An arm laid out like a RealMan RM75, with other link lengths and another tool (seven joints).
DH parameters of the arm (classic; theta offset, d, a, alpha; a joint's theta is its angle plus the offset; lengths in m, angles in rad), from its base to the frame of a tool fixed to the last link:
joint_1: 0 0.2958 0 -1.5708
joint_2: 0 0 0 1.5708
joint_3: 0 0.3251 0 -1.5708
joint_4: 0 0 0 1.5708
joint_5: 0 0.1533 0 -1.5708
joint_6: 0 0 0 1.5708
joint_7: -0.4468 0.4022 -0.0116 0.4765
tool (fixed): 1.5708 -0.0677 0 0
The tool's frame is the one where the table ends.
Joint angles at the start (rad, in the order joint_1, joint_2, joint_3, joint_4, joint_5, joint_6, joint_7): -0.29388, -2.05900, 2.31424, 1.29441, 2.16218, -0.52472, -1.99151
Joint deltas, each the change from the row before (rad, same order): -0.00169, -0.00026, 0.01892, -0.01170, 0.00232, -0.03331, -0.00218; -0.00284, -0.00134, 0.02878, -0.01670, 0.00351, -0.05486, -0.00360; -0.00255, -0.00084, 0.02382, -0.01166, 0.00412, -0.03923, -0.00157; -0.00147, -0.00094, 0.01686, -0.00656, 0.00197, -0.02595, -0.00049; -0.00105, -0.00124, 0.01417, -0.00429, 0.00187, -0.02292, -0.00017; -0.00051, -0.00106, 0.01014, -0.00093, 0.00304, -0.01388, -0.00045
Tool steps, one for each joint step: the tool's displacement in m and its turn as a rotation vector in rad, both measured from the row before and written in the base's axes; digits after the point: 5 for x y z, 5 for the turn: 0.00172, -0.00165, 0.00118, 0.01088, -0.00311, -0.00831; 0.00402, -0.00270, 0.00332, 0.01980, -0.00897, -0.01473; 0.00384, -0.00324, 0.00129, 0.01223, -0.00406, -0.01468; 0.00306, -0.00268, 0.00068, 0.00715, -0.00384, -0.01047; 0.00326, -0.00248, 0.00112, 0.00702, -0.00501, -0.00980; 0.00316, -0.00244, 0.00034, 0.00321, -0.00355, -0.00897
